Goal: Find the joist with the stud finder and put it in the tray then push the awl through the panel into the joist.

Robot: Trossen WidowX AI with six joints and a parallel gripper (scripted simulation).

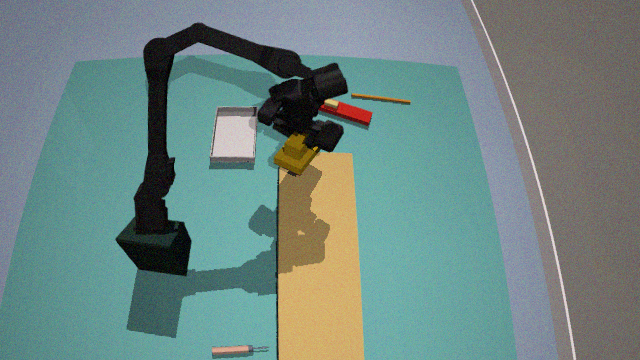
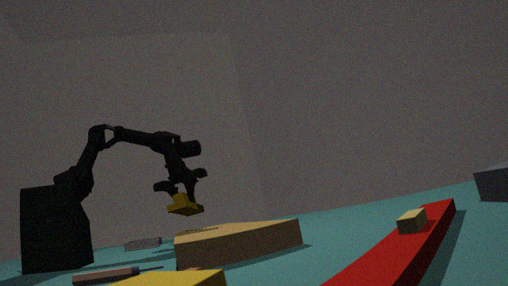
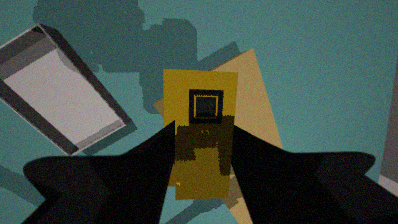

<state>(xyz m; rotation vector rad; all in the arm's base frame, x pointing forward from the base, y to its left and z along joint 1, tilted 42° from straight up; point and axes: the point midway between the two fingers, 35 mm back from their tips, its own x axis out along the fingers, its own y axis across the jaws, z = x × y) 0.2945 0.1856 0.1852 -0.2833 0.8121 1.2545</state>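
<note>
The square indicator lies 30 mm above my gripper tip, 20 mm to the left of it and 10 mm ahead of it. The rest, counted from my gripper tip: thin orange pencil 280 mm to the left, 200 mm ahead, 120 mm below; stud finder 20 mm above, 10 mm to the left; tray 190 mm behind, 110 mm below, 80 mm to the left.
</note>
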